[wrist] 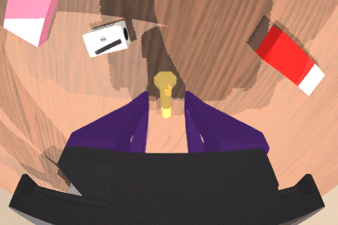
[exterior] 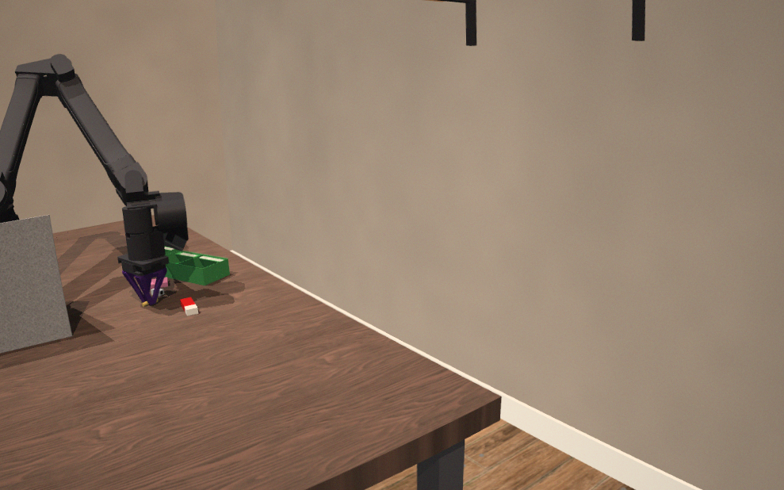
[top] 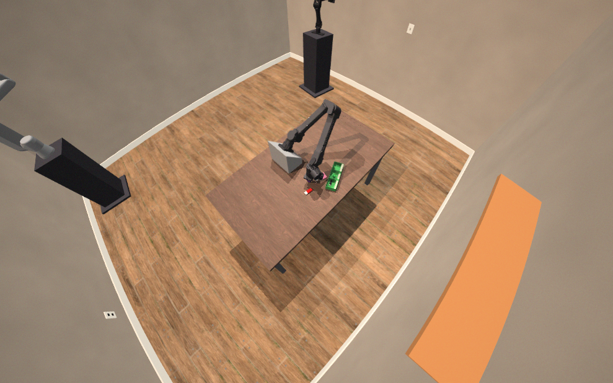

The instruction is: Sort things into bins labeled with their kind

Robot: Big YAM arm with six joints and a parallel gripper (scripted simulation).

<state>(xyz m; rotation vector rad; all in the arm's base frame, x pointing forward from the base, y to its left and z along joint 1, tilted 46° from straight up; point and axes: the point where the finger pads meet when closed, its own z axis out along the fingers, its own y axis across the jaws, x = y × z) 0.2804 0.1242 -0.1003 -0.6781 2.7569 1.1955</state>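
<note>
Now: the white piece 3 cm ahead of my hand and 5 cm to the left of it. Also, from my hand: pink pad 3 cm ahead, 12 cm to the left, 1 cm below; brass-coloured bolt 1 cm ahead, 1 cm below; red-and-white block 7 cm ahead, 8 cm to the right, 1 cm below.
</note>
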